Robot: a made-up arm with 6 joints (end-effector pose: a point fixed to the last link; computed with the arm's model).
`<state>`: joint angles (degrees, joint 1 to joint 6).
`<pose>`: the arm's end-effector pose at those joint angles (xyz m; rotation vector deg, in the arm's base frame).
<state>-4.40 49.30 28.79 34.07 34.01 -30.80</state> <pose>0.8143 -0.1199 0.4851 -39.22 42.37 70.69</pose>
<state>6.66 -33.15 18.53 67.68 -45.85 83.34</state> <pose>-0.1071 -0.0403 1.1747 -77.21 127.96 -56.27</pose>
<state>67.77 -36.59 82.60 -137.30 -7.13 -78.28</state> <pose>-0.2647 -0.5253 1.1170 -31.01 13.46 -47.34</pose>
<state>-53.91 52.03 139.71 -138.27 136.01 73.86</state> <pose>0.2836 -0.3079 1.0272 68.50 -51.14 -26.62</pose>
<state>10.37 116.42 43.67 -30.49 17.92 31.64</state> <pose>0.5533 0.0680 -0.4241 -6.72 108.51 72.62</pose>
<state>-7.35 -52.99 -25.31 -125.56 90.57 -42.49</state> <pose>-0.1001 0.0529 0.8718 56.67 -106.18 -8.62</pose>
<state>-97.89 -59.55 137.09 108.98 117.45 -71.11</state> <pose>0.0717 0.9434 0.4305 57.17 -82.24 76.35</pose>
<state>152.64 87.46 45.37 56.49 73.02 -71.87</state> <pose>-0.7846 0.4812 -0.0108 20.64 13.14 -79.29</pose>
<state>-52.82 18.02 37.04 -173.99 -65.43 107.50</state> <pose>0.3648 -0.4470 1.0020 -52.96 -30.67 41.21</pose>
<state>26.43 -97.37 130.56 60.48 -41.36 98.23</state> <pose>-0.7765 -0.4095 -0.1388 44.63 4.11 -35.70</pose>
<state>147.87 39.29 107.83 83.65 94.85 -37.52</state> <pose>-0.3968 0.3180 1.1452 -22.07 -174.54 34.01</pose>
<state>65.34 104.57 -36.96 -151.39 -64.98 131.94</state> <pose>0.0382 0.1811 -0.1974 -9.70 -126.80 -117.90</pose>
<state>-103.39 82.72 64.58 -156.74 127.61 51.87</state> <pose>-0.1947 -0.9228 0.2237 121.80 -42.06 -123.02</pose>
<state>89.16 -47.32 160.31 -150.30 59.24 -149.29</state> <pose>-0.0244 -0.7669 0.4696 19.12 -59.49 41.88</pose>
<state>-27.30 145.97 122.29 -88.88 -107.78 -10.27</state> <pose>0.5522 -0.2696 -0.4095 99.61 22.65 146.80</pose>
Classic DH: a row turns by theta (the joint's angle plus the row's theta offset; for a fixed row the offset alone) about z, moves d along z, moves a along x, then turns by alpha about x. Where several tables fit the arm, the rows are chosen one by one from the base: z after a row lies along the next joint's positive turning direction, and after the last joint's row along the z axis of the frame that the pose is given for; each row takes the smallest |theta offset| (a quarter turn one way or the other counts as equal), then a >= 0, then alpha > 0; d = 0 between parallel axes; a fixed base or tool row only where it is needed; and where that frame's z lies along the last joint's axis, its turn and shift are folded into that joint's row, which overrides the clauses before.
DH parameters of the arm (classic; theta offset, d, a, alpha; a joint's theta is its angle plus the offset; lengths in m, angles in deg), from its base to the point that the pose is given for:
base (fixed): -45 0 -0.0283 0
joint 1: 45 0.28 -0.03 -90
joint 2: -87.04 0 0.5808 180
joint 3: 2.96 0.02 0.02 -90
joint 4: 0 -0.43 -0.03 90
joint 5: 0 0.03 0.01 -90
joint 6: -37.21 -0.0121 -0.0038 -113.29
tool (fixed): 168.6 -0.0305 0 0

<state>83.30 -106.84 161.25 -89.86 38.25 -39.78</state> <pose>-0.1165 -0.5942 -0.2999 41.96 69.55 62.66</pose>
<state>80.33 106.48 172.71 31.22 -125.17 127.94</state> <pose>0.1737 0.7073 0.5058 140.30 -38.03 -3.39</pose>
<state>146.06 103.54 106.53 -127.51 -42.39 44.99</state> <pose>-0.8382 0.5304 0.1254 -15.15 -13.46 -89.32</pose>
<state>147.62 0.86 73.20 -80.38 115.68 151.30</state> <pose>-0.1482 0.0756 1.2345 -32.58 64.70 105.06</pose>
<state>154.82 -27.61 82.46 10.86 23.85 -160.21</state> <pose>0.3778 -0.1381 1.1996 -51.19 40.51 -2.98</pose>
